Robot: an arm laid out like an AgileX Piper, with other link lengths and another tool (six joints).
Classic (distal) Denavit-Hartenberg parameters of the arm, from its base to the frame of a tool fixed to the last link. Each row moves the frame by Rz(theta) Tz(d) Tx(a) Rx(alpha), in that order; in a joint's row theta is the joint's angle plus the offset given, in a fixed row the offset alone. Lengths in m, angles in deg.
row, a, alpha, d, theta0
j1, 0, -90, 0.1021, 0
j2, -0.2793, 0, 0, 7.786
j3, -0.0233, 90, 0, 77.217
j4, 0, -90, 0.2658, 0
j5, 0, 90, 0, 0
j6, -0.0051, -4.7, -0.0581, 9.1
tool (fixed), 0, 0, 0.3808, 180
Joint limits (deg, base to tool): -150..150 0..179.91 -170..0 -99.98..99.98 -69.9..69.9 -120..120
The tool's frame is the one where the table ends.
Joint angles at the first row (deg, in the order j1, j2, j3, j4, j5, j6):
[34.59, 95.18, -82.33, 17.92, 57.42, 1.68]
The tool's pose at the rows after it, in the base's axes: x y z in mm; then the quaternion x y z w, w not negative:
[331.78, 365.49, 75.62, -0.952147, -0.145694, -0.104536, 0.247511]
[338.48, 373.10, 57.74, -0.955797, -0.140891, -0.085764, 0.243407]
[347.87, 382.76, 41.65, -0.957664, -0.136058, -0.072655, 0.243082]
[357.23, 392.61, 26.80, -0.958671, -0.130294, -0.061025, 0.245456]
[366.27, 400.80, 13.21, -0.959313, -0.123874, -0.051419, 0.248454]
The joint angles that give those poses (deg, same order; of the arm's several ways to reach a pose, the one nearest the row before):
[34.59, 99.57, -85.20, 18.18, 59.26, 2.38]
[34.59, 104.13, -88.34, 18.60, 60.03, 2.68]
[34.54, 108.72, -91.78, 19.25, 60.30, 2.80]
[34.39, 113.13, -95.28, 20.16, 60.56, 2.85]
[34.13, 117.10, -98.53, 21.05, 60.79, 2.89]

